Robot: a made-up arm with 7 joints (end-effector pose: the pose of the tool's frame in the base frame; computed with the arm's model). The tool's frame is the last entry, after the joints. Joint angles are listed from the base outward.
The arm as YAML. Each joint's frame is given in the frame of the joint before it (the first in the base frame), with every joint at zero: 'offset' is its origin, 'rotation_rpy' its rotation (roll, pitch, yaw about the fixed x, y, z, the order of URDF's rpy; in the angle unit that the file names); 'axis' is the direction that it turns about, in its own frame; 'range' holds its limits. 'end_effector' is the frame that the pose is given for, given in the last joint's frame.
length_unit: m
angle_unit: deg
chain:
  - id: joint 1
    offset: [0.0, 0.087, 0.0]
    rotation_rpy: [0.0, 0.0, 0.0]
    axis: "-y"
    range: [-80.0, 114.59]
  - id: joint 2
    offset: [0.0, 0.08, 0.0]
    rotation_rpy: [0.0, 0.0, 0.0]
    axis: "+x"
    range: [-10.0, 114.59]
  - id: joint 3
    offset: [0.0, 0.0, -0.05]
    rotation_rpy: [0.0, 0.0, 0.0]
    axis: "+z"
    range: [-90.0, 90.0]
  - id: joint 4
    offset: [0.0, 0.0, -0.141]
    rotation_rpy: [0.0, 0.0, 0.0]
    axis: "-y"
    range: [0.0, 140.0]
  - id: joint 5
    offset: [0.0, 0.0, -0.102]
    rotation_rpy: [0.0, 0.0, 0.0]
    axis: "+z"
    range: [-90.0, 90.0]
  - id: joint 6
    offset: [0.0, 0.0, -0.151]
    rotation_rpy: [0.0, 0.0, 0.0]
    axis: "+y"
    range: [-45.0, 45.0]
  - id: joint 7
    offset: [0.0, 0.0, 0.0]
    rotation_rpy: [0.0, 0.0, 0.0]
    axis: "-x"
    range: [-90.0, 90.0]
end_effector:
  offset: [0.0, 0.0, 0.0]
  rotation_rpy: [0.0, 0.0, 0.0]
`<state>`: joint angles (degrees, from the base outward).
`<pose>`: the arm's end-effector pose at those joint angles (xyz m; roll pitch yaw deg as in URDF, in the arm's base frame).
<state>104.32 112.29 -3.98 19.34 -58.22 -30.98 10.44</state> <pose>-0.1734 0.5668 0.0420 115.72 -25.35 -19.74</pose>
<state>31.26 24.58 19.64 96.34 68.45 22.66 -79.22</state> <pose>0.2611 0.3117 0.0262 -49.56 -40.00 116.94</pose>
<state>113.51 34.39 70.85 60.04 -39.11 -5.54 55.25</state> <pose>0.1042 0.5171 0.1237 -162.79 -22.38 -158.45</pose>
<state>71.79 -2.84 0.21 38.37 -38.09 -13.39 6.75</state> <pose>0.4185 0.1483 0.0276 125.33 -40.54 -131.95</pose>
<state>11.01 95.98 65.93 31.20 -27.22 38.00 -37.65</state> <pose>0.0216 0.5597 0.1687 138.15 -55.71 9.26</pose>
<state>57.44 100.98 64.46 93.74 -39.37 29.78 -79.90</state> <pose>-0.1579 0.2949 0.2300 -60.32 -36.93 -64.51</pose>
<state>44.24 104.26 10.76 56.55 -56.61 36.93 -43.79</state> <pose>0.0651 0.4776 0.2304 -171.06 -13.39 5.46</pose>
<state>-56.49 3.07 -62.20 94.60 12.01 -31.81 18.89</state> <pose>-0.0872 -0.0466 -0.1988 -102.50 -33.45 42.46</pose>
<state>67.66 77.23 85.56 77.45 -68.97 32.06 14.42</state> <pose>-0.1645 0.4613 0.0883 -65.01 -78.46 -162.00</pose>
